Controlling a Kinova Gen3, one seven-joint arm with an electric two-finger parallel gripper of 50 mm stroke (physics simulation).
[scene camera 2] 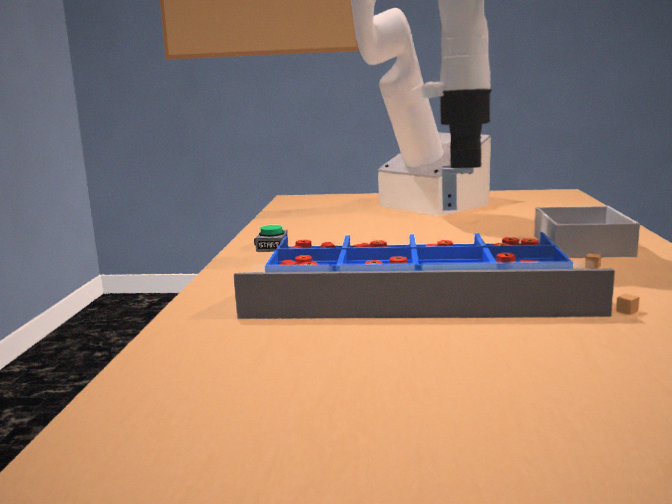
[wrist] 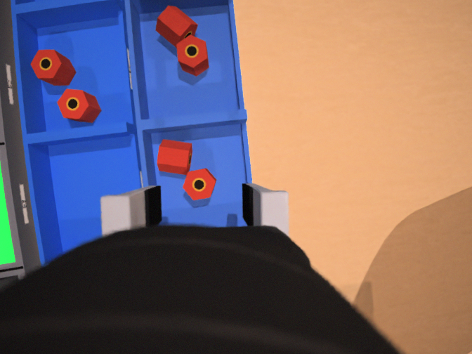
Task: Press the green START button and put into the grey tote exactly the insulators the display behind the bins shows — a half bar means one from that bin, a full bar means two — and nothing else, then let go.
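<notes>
My gripper is open and empty, high above the bins. In the wrist view an upright red insulator shows between the fingertips, in a near-row bin, with a second insulator lying beside it. The adjoining bin has two more, one lying and one upright. Across the divider, one bin holds two insulators; the bin next to it shows no insulator. The display shows part of a green bar. The START button is green. The grey tote stands at the right; its floor is hidden.
Two small wooden cubes lie near the display's right end and the tote. Blue dividers stand up between the bins. The robot's base is at the back of the table.
</notes>
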